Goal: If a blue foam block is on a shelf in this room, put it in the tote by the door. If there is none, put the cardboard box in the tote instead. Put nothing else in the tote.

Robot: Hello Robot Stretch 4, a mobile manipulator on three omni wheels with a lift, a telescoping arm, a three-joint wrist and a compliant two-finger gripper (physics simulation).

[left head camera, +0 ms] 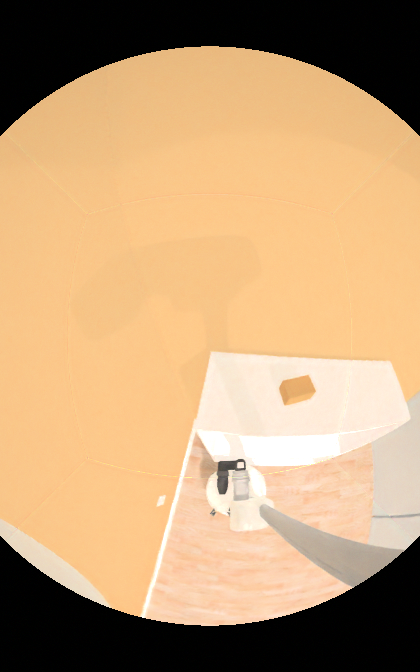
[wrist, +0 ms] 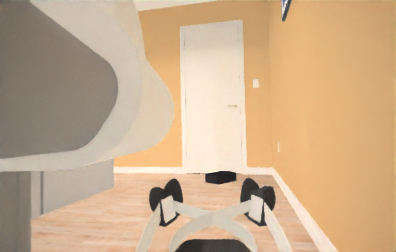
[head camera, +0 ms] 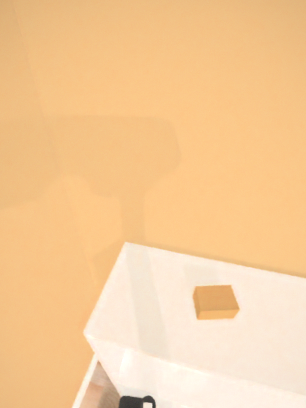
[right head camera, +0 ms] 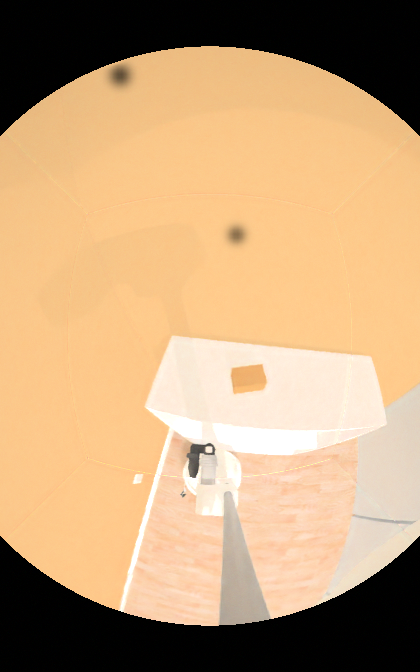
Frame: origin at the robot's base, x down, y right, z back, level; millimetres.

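Seen in the pictures: gripper, between the fingertips: (wrist: pixel 211 192).
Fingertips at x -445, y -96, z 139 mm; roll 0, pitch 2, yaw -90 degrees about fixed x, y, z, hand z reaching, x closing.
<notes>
A point is followed by its place in that frame.
An orange-brown box (head camera: pixel 216 302) @(x -1083, y 140, z -312 mm) (left head camera: pixel 298 390) (right head camera: pixel 248 378), the colour of cardboard, sits on the flat top of a white shelf unit (head camera: pixel 260 320) @(x -1033, y 257, z -300 mm) (left head camera: pixel 250 415) (right head camera: pixel 210 400) against the orange wall. A black tote (wrist: pixel 220 177) @(x -45, y -263, z 2534 mm) stands on the floor in front of the white door in the wrist view. My gripper (wrist: pixel 211 192) @(x -445, y -96, z 139 mm) is open, its two fingertips apart with nothing between them, and it points toward the door. No blue foam block shows in these views. The inside of the shelf unit is hidden or washed out by brightness.
The white door (wrist: pixel 212 100) @(x -989, y -225, z 3233 mm) is in the far wall. An orange wall (wrist: pixel 335 115) @(x -567, y -573, z 776 mm) runs along the right in the wrist view. A large grey cabinet (left head camera: pixel 400 480) (right head camera: pixel 385 480) stands right of the shelf unit. My base is close in front of the shelf unit.
</notes>
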